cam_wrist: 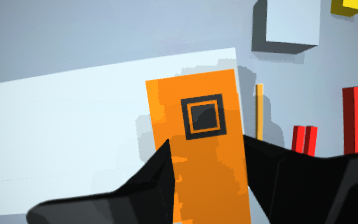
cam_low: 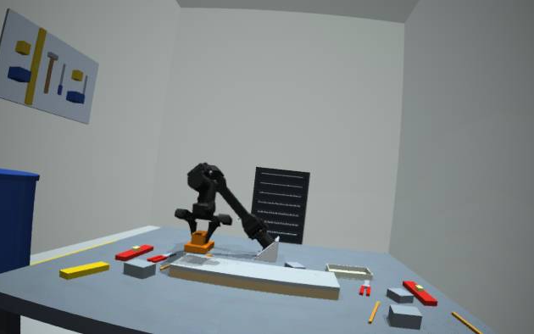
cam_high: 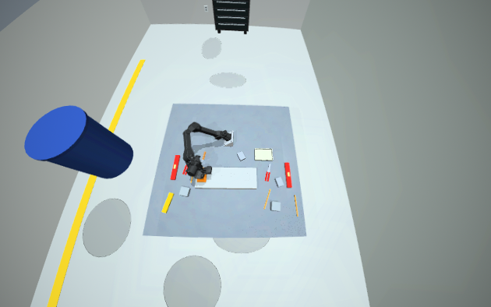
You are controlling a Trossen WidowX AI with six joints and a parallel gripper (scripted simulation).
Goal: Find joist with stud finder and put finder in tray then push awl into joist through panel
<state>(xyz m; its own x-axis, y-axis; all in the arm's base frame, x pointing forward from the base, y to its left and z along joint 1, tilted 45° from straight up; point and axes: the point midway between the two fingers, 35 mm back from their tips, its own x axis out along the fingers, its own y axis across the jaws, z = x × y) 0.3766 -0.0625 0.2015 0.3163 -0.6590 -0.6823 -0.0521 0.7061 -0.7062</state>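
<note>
Now: gripper tip 26 cm past the tray, 52 cm to the right of it and 9 cm above it. Round my gripper tip: awl 18 cm behind, 4 cm to the right, 10 cm below; orange stud finder 1 cm ahead, 2 cm above; yellow bar 23 cm ahead, 27 cm to the right, 9 cm below.
</note>
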